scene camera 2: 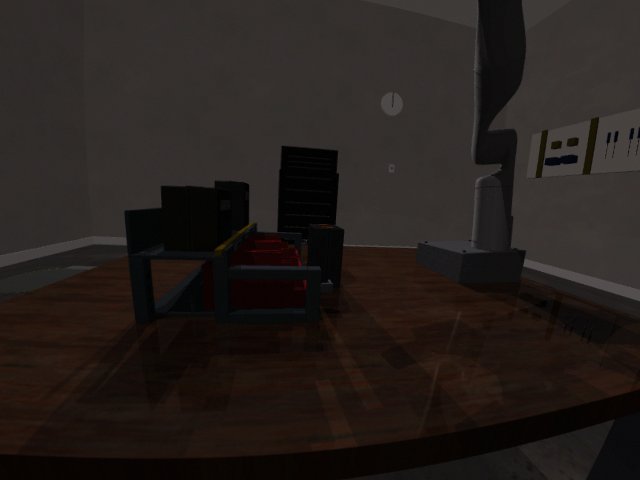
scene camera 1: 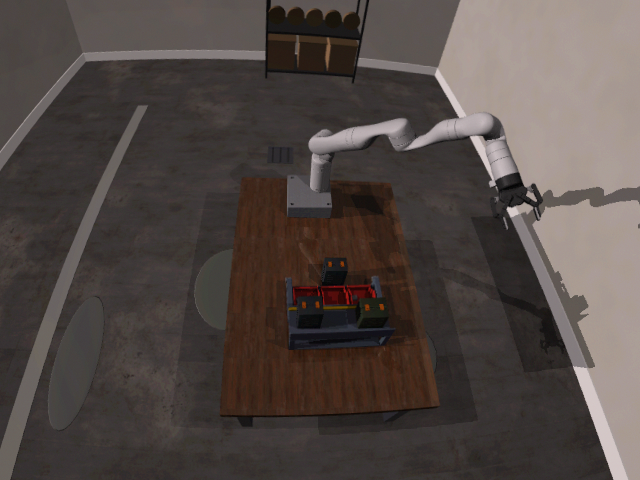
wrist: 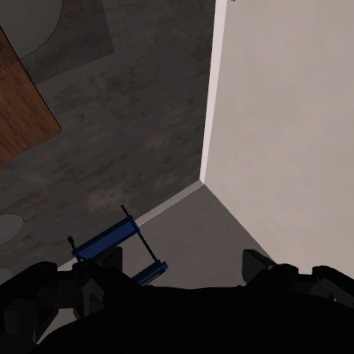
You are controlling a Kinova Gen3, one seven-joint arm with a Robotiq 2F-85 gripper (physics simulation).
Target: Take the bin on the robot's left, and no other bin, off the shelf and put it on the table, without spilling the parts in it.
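Frame: origin at the arm's base, x ahead, y left, z up, level; centimetres.
Seen in the pictures: gripper, fingertip midpoint: (scene camera 1: 523, 225) (wrist: 182, 262); arm's base, link origin: (scene camera 2: 489, 247) (scene camera 1: 319, 185).
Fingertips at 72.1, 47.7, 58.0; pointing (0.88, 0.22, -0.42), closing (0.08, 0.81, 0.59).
Note:
Pixels of each thing's top centre, then the offset from my fingertips to it, as dx, dy, dz. Level surfaces: height alone.
- wooden table, surface height: dz -66.5
- middle bin, top centre: (scene camera 2: 265, 245) (scene camera 1: 336, 299) -9.5, -45.3, -58.4
- third bin, top centre: (scene camera 2: 268, 237) (scene camera 1: 307, 300) -9.3, -56.5, -58.4
- dark box with orange marks, top centre: (scene camera 2: 325, 225) (scene camera 1: 336, 263) -22.8, -44.7, -53.3
- dark box, top centre: (scene camera 2: 233, 181) (scene camera 1: 310, 304) +0.1, -57.0, -44.1
- olive box, top centre: (scene camera 2: 200, 187) (scene camera 1: 374, 307) +0.3, -33.9, -46.6
Three red bins stand side by side in the low grey shelf (scene camera 1: 288, 289) (scene camera 2: 222, 294) on the wooden table (scene camera 1: 330, 382) (scene camera 2: 465, 392) (wrist: 22, 115). The bin on the robot's left (scene camera 1: 366, 293) (scene camera 2: 268, 295) is the right-hand one in scene camera 1 and the nearest in scene camera 2. The middle bin (scene camera 1: 334, 296) is beside it, and the third bin (scene camera 1: 306, 294) is at the other end. Parts inside are too small to tell. My gripper (scene camera 1: 522, 222) (wrist: 182, 262) is open and empty, out beyond the table's side near the wall, far from the bins.
A dark box with orange marks (scene camera 1: 334, 272) (scene camera 2: 324, 255) stands on the robot's side of the shelf, by the middle bin. Another dark box (scene camera 1: 309, 316) and an olive box (scene camera 1: 372, 316) (scene camera 2: 193, 217) stand on the shelf's top board. A blue cart (wrist: 107, 238) stands by the wall.

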